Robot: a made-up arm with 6 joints. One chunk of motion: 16 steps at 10 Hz.
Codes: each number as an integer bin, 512 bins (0 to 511) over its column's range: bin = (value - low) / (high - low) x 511, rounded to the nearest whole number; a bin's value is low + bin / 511 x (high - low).
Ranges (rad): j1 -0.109..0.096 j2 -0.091..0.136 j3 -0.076..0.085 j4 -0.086..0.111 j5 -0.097..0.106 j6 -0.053..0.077
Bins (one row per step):
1: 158 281 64 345 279 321
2: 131 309 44 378 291 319
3: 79 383 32 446 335 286
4: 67 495 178 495 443 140
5: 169 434 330 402 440 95
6: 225 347 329 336 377 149
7: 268 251 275 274 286 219
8: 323 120 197 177 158 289
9: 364 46 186 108 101 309
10: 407 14 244 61 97 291
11: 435 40 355 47 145 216
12: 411 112 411 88 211 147
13: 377 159 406 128 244 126
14: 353 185 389 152 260 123
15: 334 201 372 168 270 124
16: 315 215 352 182 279 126
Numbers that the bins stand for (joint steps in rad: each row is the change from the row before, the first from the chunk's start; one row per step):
1: -0.04561 0.03383 -0.05584 0.04700 0.01384 0.02866
2: -0.05645 0.04627 -0.06214 0.05973 0.01860 0.02815
3: -0.07731 0.07914 -0.06592 0.08594 0.03608 0.01976
4: -0.08212 0.12889 -0.01992 0.10483 0.07899 -0.01738
5: -0.04120 0.10179 0.02797 0.06898 0.07779 -0.02883
6: -0.01874 0.06315 0.02766 0.04353 0.05277 -0.01509
7: -0.00149 0.02050 0.01064 0.01963 0.01662 0.00271
8: 0.02058 -0.03769 -0.01393 -0.01776 -0.03423 0.02052
9: 0.03703 -0.07057 -0.01740 -0.04436 -0.05688 0.02561
10: 0.05428 -0.08478 0.00088 -0.06248 -0.05847 0.02103
11: 0.06551 -0.07323 0.03585 -0.06788 -0.03940 0.00195
12: 0.05588 -0.04125 0.05349 -0.05207 -0.01318 -0.01560
13: 0.04224 -0.02037 0.05192 -0.03665 -0.00007 -0.02095
14: 0.03261 -0.00882 0.04656 -0.02740 0.00629 -0.02171
15: 0.02499 -0.00171 0.04121 -0.02123 0.01026 -0.02145
16: 0.01737 0.00451 0.03490 -0.01584 0.01384 -0.02095

